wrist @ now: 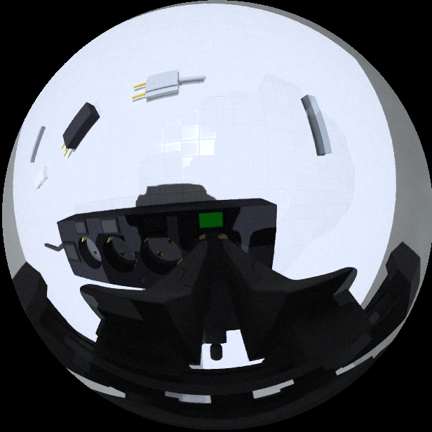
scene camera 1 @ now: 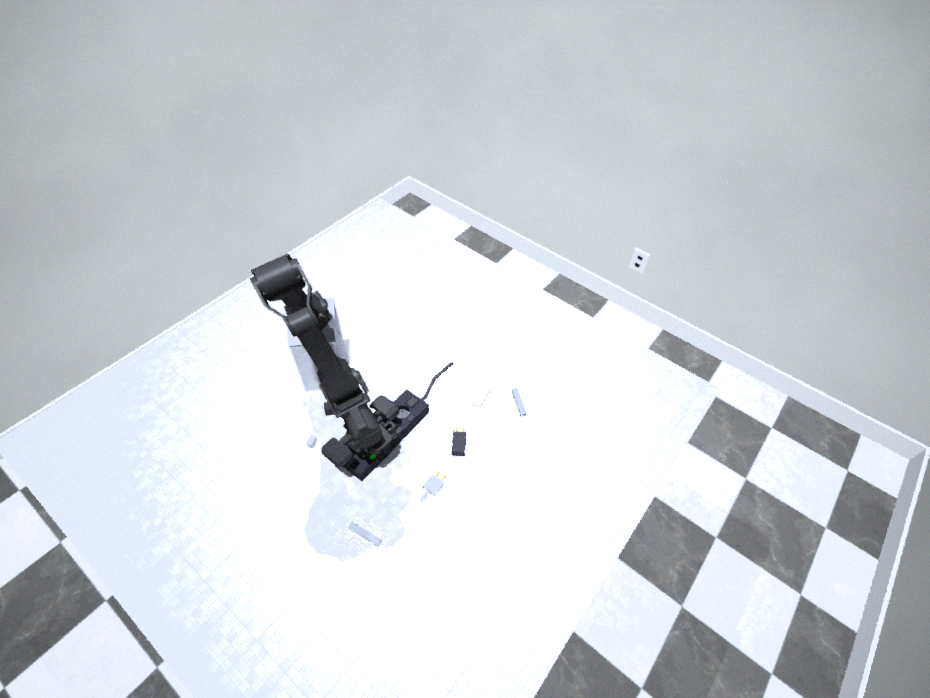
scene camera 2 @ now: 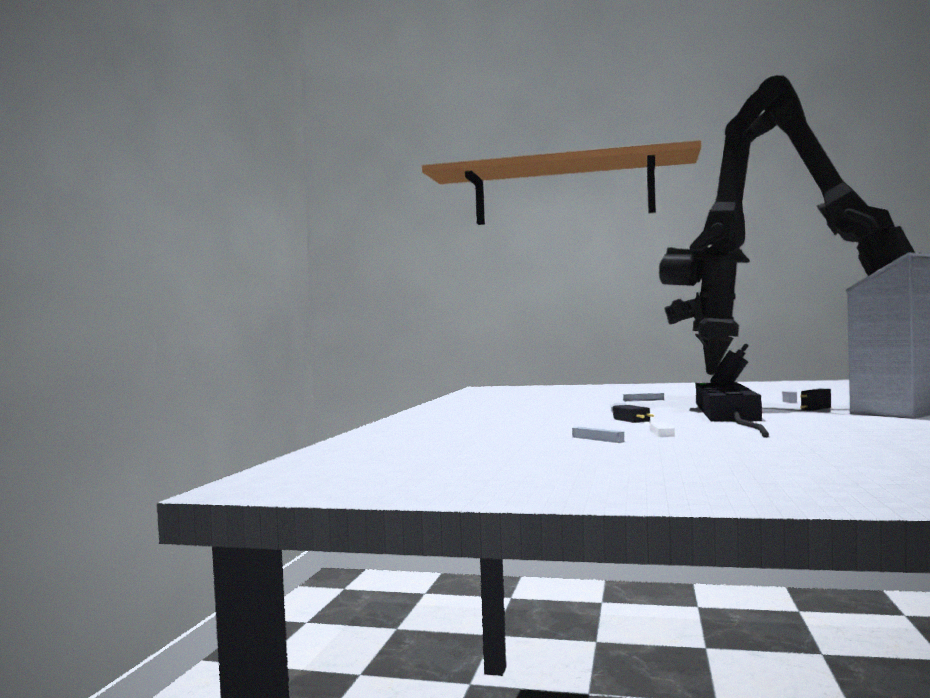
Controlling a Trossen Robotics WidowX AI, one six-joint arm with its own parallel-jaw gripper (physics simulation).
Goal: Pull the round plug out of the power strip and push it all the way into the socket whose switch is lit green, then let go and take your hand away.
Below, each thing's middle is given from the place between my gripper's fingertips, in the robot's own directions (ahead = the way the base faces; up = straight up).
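Positions counted from my hand: round black plug point(scene camera 2: 731, 366), 1 cm to the left, 3 cm behind and 1 cm above; grey plug point(wrist: 164, 83), 3 cm to the left, 16 cm ahead and 5 cm below; black power strip point(scene camera 2: 735, 402), 15 cm to the left and 4 cm below.
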